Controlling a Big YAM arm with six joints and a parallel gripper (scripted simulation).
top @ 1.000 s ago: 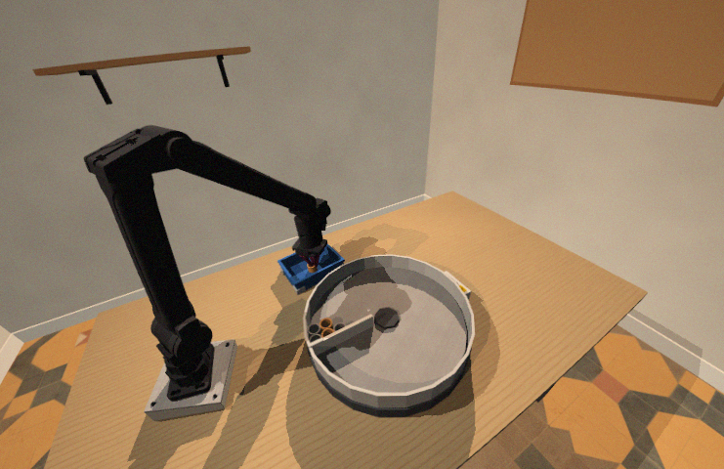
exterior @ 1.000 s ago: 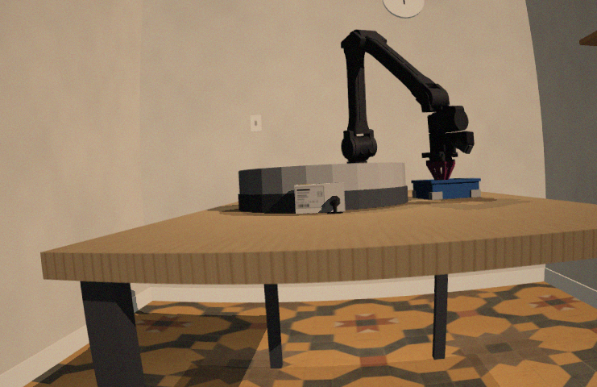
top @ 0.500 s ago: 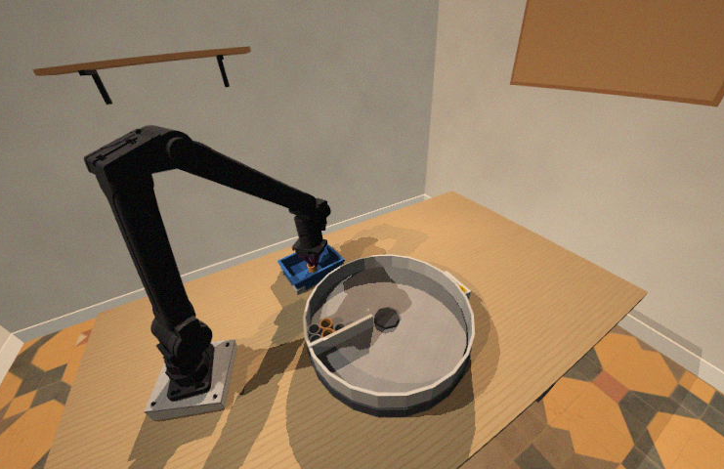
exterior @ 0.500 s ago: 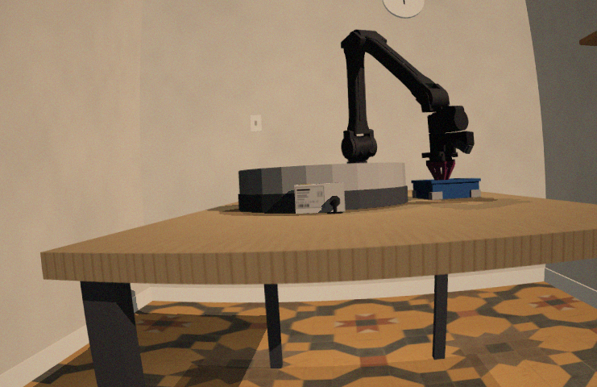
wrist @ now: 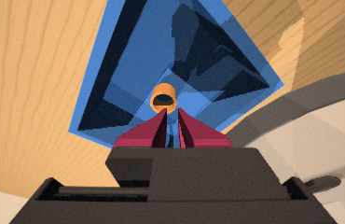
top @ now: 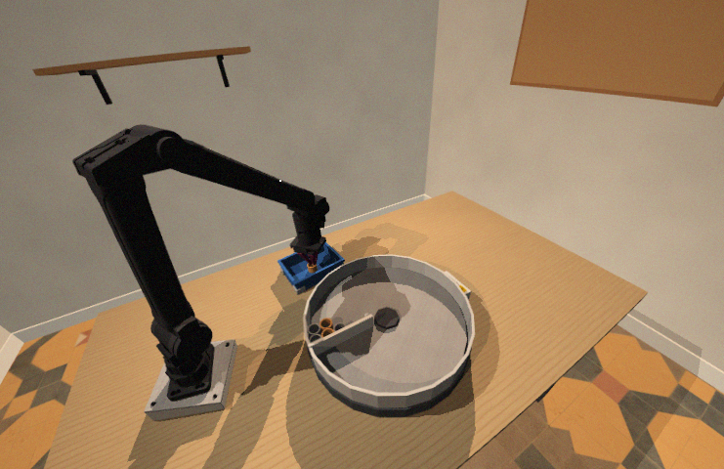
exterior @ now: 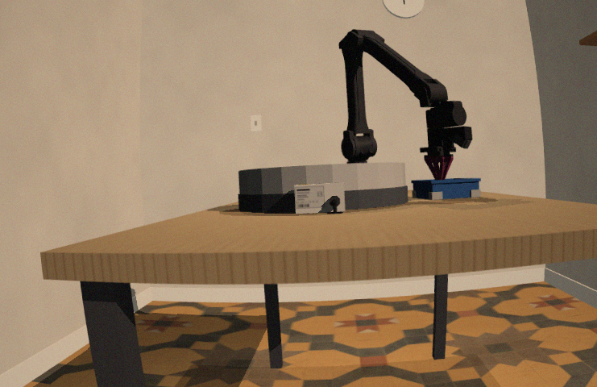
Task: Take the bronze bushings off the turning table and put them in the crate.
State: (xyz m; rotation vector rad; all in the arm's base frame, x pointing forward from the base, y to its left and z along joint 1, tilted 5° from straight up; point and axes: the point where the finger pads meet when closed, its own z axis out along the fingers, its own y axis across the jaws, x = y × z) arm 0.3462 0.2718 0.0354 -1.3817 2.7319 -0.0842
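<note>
The blue crate lies 10 mm behind my hand, 10 mm to the left of it and 20 mm below it. The rest, counted from my hand: grey turning table: 140 mm ahead, 310 mm to the right.
</note>
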